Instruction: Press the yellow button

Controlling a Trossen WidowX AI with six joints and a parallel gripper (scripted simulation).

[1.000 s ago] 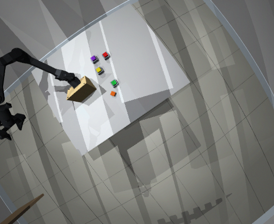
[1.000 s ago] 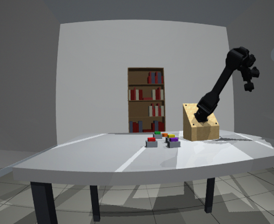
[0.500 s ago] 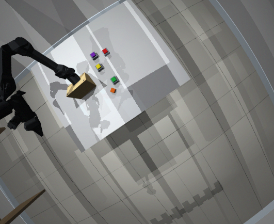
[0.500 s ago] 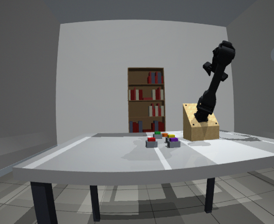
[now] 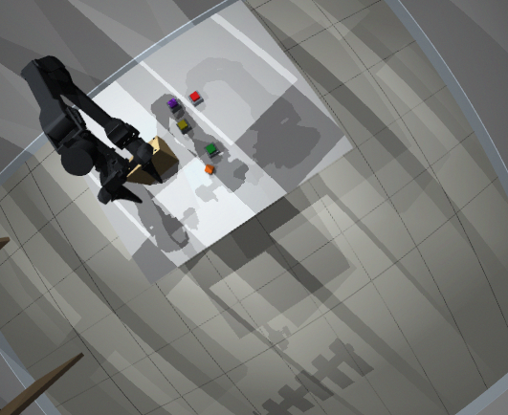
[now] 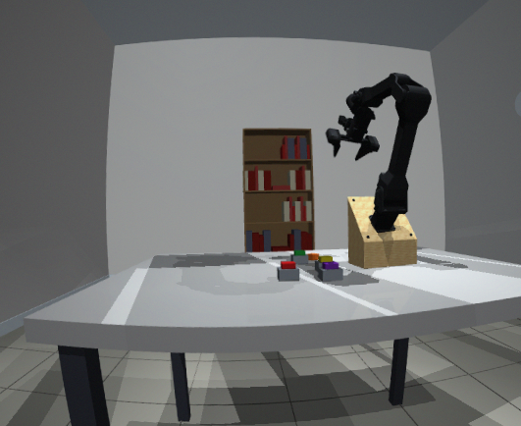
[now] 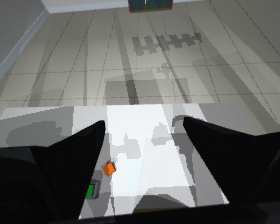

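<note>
The yellow button lies 19 cm ahead of my gripper tip, 24 cm to the left of it and 32 cm below it. Round my gripper tip: green button (21 cm ahead, 8 cm to the left, 32 cm below); then small orange block (14 cm ahead, 2 cm to the left, 34 cm below); then purple button (22 cm ahead, 35 cm to the left, 32 cm below).
</note>
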